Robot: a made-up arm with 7 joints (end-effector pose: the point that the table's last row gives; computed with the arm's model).
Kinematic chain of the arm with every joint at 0, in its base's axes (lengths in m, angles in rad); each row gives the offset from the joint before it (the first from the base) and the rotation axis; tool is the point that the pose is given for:
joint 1: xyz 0 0 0.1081 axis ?
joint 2: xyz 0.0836 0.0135 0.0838 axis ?
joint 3: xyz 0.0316 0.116 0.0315 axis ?
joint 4: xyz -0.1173 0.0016 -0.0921 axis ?
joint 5: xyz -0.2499 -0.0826 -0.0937 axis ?
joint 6: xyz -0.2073 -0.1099 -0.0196 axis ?
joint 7: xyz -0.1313 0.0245 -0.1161 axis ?
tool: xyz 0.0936 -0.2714 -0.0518
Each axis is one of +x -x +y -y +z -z.
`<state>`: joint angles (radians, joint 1 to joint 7).
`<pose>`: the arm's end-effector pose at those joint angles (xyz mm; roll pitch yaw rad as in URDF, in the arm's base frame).
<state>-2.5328 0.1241 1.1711 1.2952 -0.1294 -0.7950 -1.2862</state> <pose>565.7 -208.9 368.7 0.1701 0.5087 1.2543</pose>
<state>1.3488 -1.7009 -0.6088 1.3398 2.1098 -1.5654 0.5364</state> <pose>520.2 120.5 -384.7 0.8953 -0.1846 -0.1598</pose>
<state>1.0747 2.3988 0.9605 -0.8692 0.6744 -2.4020 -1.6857</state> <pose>-235.4 -276.4 -309.2 0.5540 -0.0882 0.3534</pose>
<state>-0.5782 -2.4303 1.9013 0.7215 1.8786 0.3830 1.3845</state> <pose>409.4 201.7 -221.4 2.2568 1.0337 -0.5836</pose>
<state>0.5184 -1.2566 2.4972 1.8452 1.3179 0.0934 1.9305</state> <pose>313.9 -214.0 -659.7 1.1713 0.7671 -1.5615</pose>
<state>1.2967 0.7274 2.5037 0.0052 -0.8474 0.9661 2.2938</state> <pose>434.7 63.4 -551.8 -0.1793 0.2871 -0.2851</pose>
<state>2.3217 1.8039 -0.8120 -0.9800 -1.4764 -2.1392 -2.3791</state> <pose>363.9 -503.8 206.3 -1.1638 0.7572 0.1491</pose>
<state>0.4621 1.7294 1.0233 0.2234 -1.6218 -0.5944 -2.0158</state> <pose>115.9 394.3 -439.7 1.2310 0.9684 -2.9617</pose>
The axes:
joint 1: +y
joint 2: +z
joint 3: -y
joint 4: -x
joint 5: +y
joint 6: +z
joint 7: +y

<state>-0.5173 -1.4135 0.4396 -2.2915 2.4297 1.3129 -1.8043</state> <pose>559.8 266.1 43.5 -2.8317 -1.0122 -0.7987</pose>
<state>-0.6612 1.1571 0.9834 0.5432 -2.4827 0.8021 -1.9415</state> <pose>323.9 -242.0 245.6 0.0739 0.0563 0.0156</pose>
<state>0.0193 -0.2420 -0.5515 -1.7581 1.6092 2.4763 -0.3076</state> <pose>-319.4 292.6 421.3 -2.2580 -0.1972 -1.2577</pose>
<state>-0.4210 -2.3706 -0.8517 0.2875 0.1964 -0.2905 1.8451</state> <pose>70.9 703.9 852.6 -3.0275 -0.0037 0.9144</pose>
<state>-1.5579 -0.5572 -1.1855 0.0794 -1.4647 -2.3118 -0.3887</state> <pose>-146.4 388.9 -272.4 1.1366 1.2103 -2.2636</pose>
